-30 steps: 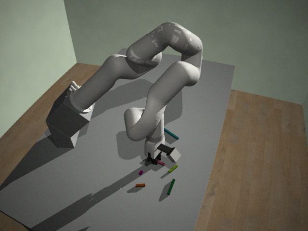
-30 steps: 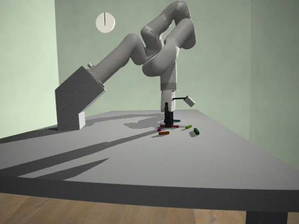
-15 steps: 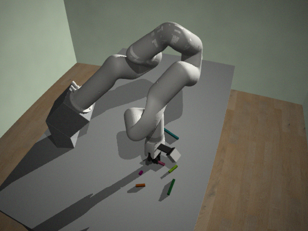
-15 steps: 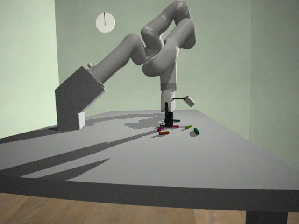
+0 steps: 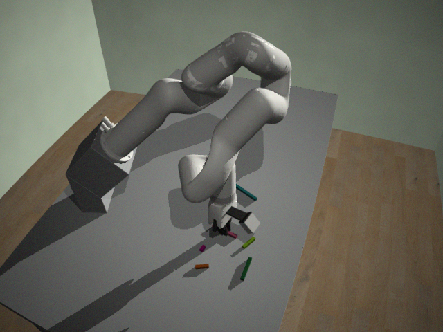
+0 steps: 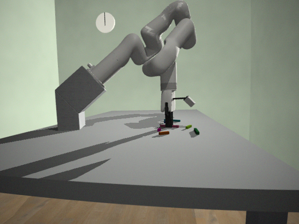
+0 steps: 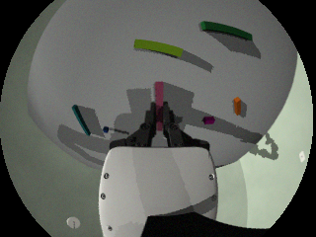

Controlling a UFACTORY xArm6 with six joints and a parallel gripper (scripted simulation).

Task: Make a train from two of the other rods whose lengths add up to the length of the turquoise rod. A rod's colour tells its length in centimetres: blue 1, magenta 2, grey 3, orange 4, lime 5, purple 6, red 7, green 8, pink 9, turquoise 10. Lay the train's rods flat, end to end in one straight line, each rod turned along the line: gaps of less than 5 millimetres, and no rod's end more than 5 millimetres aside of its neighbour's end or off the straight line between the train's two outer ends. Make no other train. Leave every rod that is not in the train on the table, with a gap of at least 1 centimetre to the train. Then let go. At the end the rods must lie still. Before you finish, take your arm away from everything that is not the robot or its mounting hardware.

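The blue rod lies 40 mm behind my hand, 120 mm to the left of it and 20 mm below it. From my hand the other things lie so: pink rod: 20 mm below; then magenta rod: 30 mm behind, 90 mm to the right, 20 mm below; then lime rod: 90 mm ahead, 10 mm to the right, 20 mm below.
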